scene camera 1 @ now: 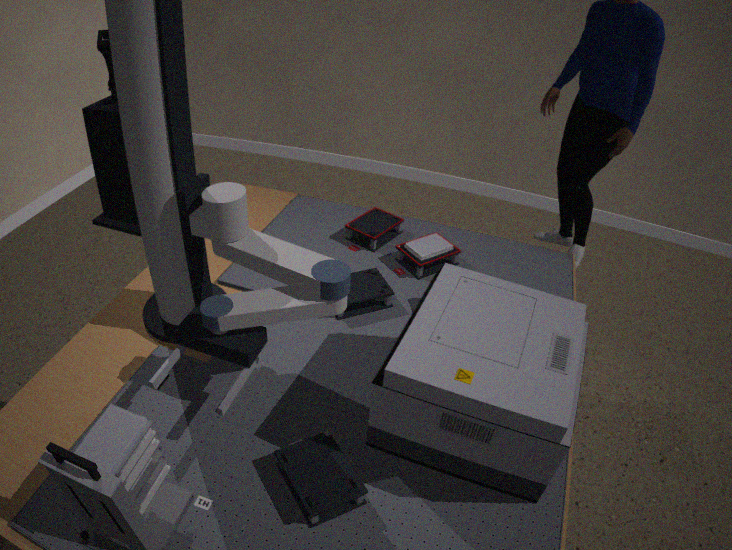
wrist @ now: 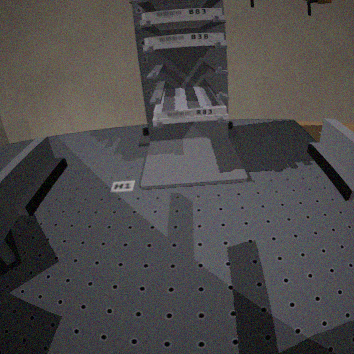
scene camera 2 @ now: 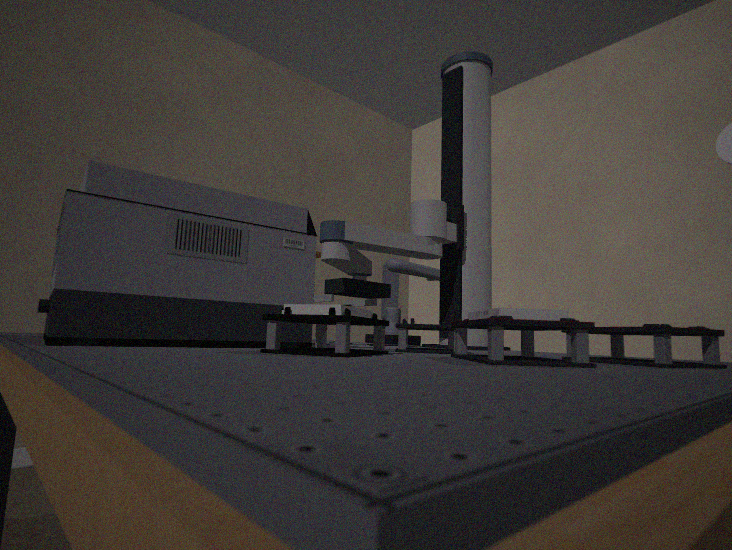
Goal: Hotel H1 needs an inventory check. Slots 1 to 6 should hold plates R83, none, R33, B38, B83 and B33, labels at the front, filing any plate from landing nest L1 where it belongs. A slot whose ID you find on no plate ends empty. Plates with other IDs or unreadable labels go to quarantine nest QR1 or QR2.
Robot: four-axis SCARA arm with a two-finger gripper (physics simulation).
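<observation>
Hotel H1 (scene camera 1: pixel 112 434) (wrist: pixel 139 75) stands at the front left in scene camera 1. In the wrist view, the plate labelled R83 (wrist: pixel 190 114) is at the bottom, the two levels above look empty, then come the plate labelled B38 (wrist: pixel 185 40) and the plate labelled B83 (wrist: pixel 182 17); the hotel's top is cut off. My gripper (scene camera 1: pixel 186 393) (wrist: pixel 183 137) is open and empty, short of the hotel and facing it. A white plate (scene camera 1: pixel 429 245) (scene camera 2: pixel 532 312) lies on a red-rimmed nest. Another white plate (scene camera 2: pixel 313 308) lies on a nest near the instrument; its label is unreadable.
An empty red-rimmed nest (scene camera 1: pixel 374 222) stands beside the loaded one. One black nest (scene camera 1: pixel 369 289) is partly behind my arm; another (scene camera 1: pixel 319 479) is at the front. A large grey instrument (scene camera 1: pixel 485 331) (scene camera 2: pixel 177 254) fills the right side. A person (scene camera 1: pixel 618 70) stands beyond the table.
</observation>
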